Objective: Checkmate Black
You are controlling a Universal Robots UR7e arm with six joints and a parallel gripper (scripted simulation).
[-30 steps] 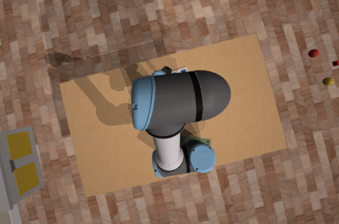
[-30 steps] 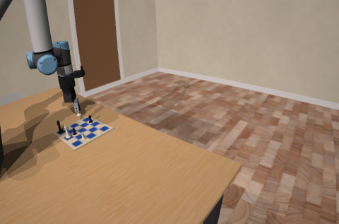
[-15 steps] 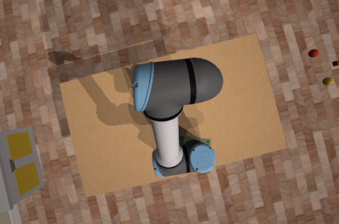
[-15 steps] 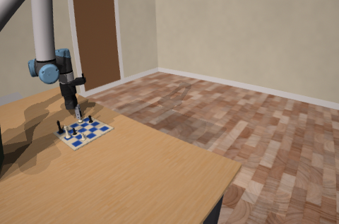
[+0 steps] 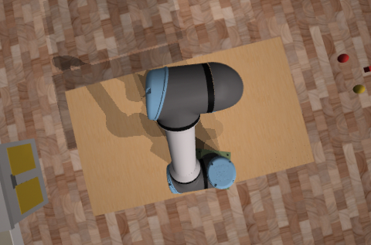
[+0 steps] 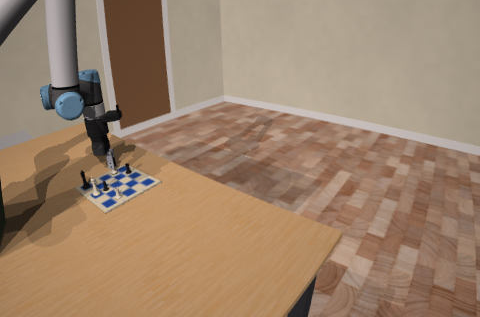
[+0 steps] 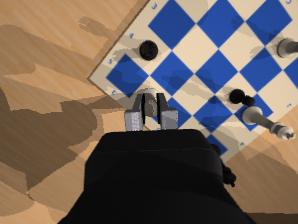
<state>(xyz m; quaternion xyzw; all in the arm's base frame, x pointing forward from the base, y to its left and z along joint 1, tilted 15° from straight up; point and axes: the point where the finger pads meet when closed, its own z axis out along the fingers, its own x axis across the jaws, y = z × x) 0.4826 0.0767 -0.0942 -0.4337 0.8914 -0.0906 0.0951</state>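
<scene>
Now: hand 8 cm to the left of the chessboard, 5 cm above it and 3 cm past it. From my hand the other things lie so: white piece (10 cm behind, 8 cm to the right, 1 cm below); then tall black piece (12 cm behind, 1 cm to the right, 1 cm below).
</scene>
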